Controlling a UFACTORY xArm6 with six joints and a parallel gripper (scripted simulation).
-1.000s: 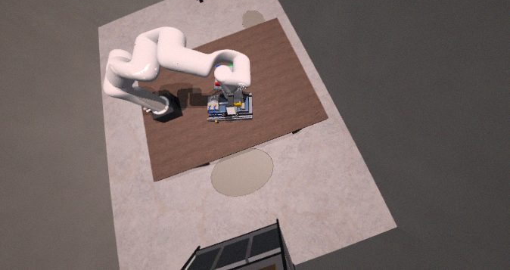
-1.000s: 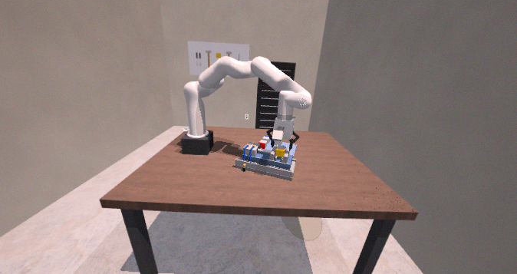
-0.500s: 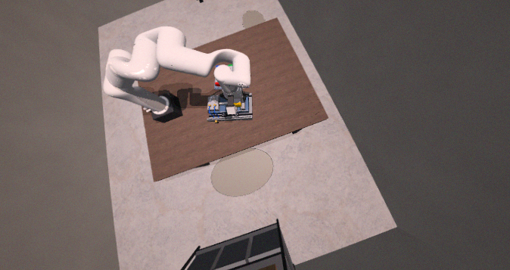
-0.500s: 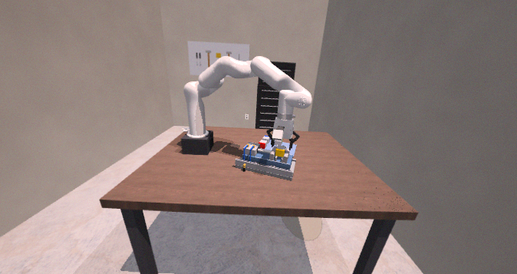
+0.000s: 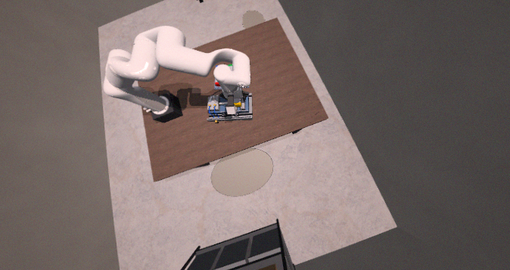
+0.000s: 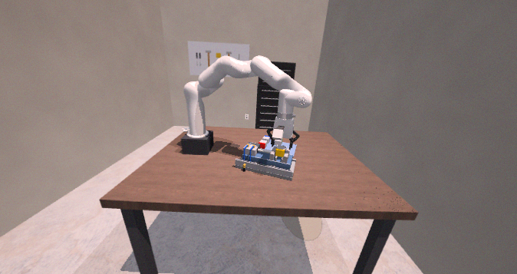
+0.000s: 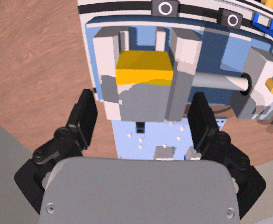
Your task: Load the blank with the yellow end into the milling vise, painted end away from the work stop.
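Right now the yellow-ended blank is 30 mm below my hand. Round my hand: dark rod 20 mm ahead, 40 mm to the left, 40 mm below; vise 60 mm behind, 30 mm to the left, 90 mm below; red-ended blank 60 mm behind, 240 mm to the left, 100 mm below.
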